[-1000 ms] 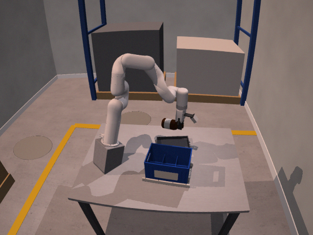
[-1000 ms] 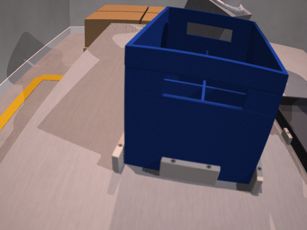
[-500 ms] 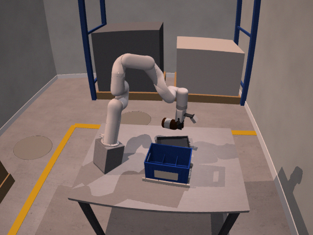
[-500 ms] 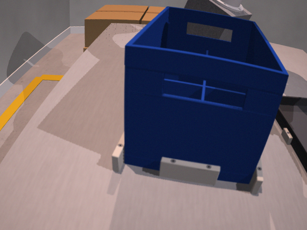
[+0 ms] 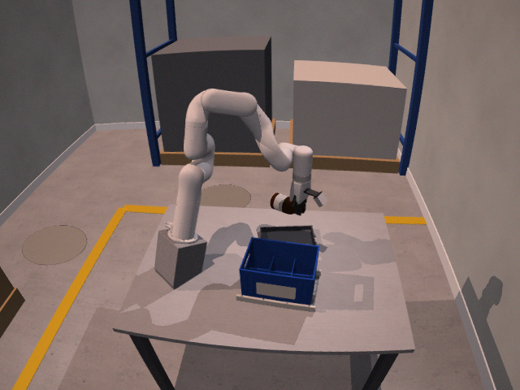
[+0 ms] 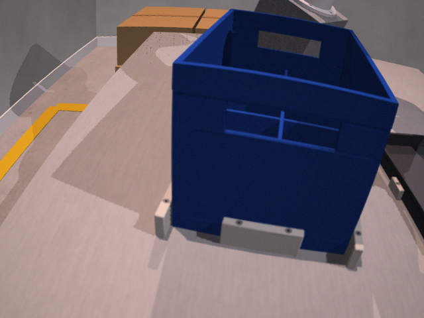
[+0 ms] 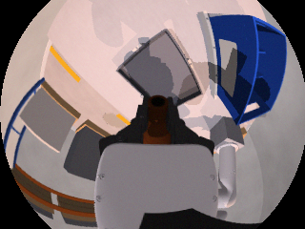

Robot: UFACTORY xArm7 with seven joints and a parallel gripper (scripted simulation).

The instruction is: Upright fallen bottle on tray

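The brown bottle lies 5 cm behind my hand, 2 cm to the left of it and 1 cm below it. Round my hand: blue crate 1 cm behind, 28 cm to the right, 12 cm below; tray 5 cm behind, 1 cm to the right, 19 cm below.
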